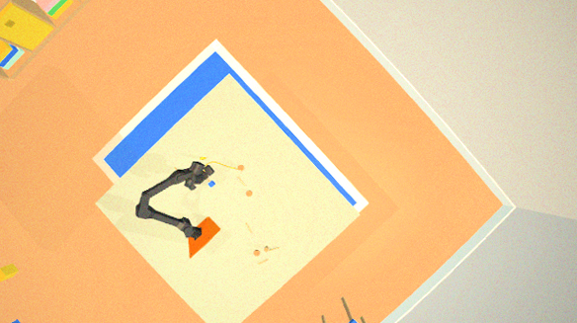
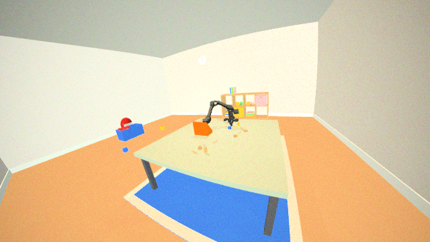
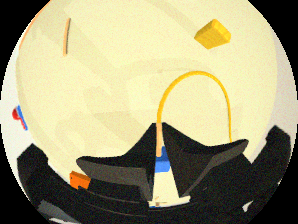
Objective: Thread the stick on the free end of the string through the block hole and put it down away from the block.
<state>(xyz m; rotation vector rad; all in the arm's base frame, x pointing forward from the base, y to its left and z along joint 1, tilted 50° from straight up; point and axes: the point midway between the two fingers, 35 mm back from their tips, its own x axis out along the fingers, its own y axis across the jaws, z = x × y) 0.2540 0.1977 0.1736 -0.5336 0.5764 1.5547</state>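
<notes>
Now: gripper tip 60 mm to the left of the blue block. From my gripper tip the other things lie so: yellow cube (60 mm ahead, 100 mm to the left).
</notes>
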